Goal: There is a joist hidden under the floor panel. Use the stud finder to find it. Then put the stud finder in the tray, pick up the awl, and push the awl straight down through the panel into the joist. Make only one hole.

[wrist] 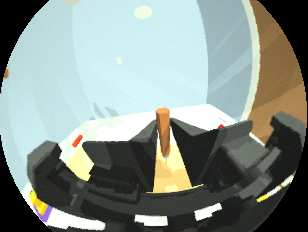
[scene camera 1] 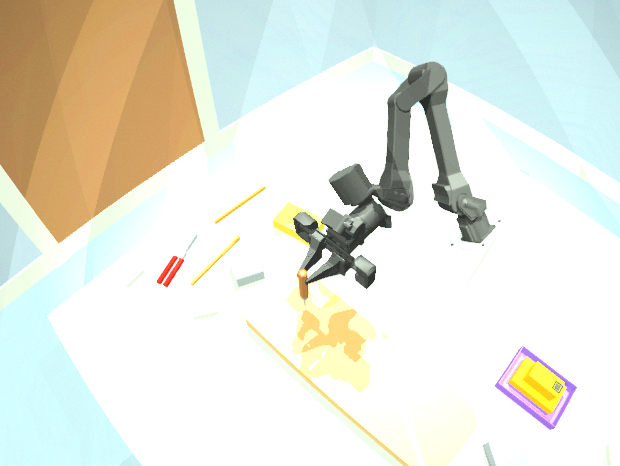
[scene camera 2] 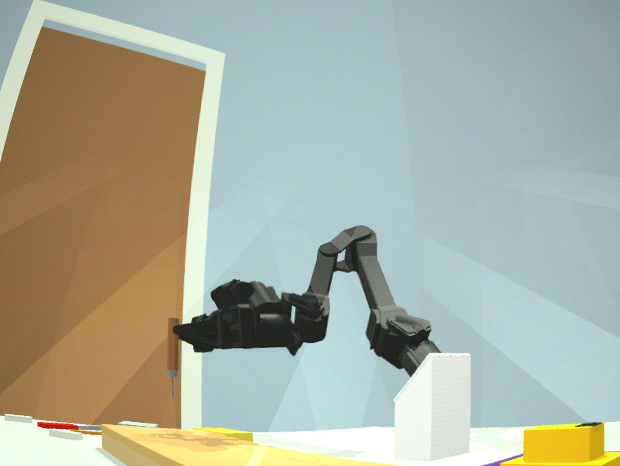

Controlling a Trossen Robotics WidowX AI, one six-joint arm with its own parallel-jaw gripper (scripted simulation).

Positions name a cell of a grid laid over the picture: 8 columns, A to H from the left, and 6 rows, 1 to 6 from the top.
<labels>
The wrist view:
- my gripper: E4
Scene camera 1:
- my gripper: D4
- yellow stud finder: H6
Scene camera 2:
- my gripper: C5
</labels>
